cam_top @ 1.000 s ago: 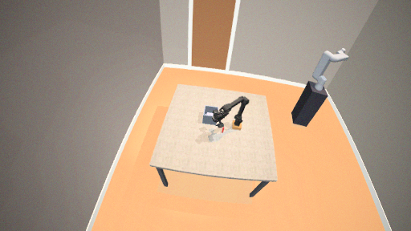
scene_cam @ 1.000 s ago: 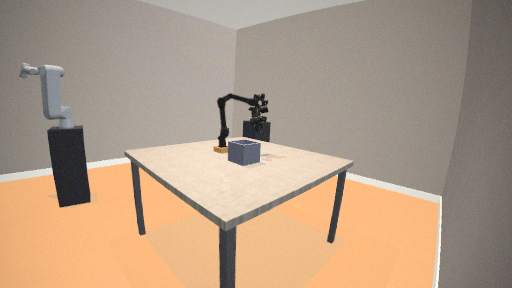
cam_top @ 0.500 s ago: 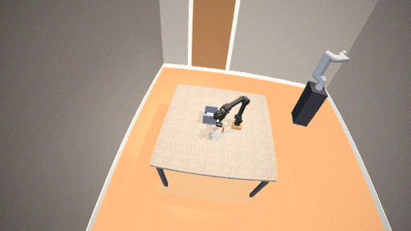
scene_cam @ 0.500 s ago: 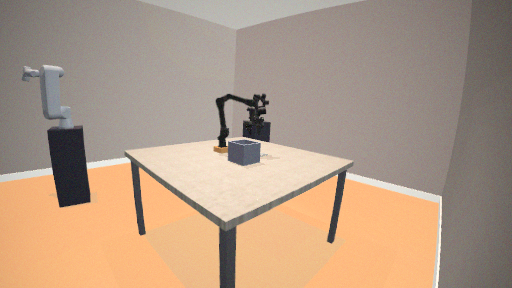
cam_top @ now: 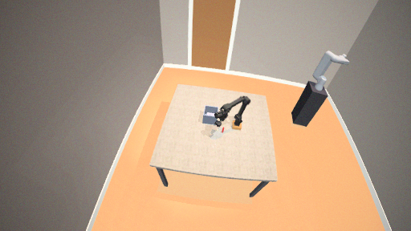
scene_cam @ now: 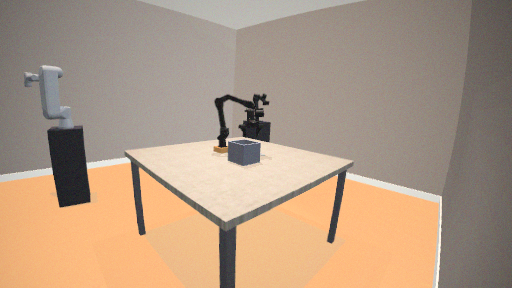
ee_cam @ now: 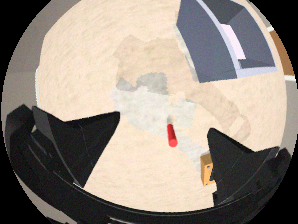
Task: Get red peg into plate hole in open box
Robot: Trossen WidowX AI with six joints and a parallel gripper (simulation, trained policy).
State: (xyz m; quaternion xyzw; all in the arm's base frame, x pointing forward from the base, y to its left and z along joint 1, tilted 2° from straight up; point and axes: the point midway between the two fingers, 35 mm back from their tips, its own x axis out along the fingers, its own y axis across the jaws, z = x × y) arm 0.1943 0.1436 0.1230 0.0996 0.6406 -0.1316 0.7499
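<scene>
Right now my gripper tip is 10 cm above the red peg, 5 cm past it and 1 cm to the left of it.
</scene>
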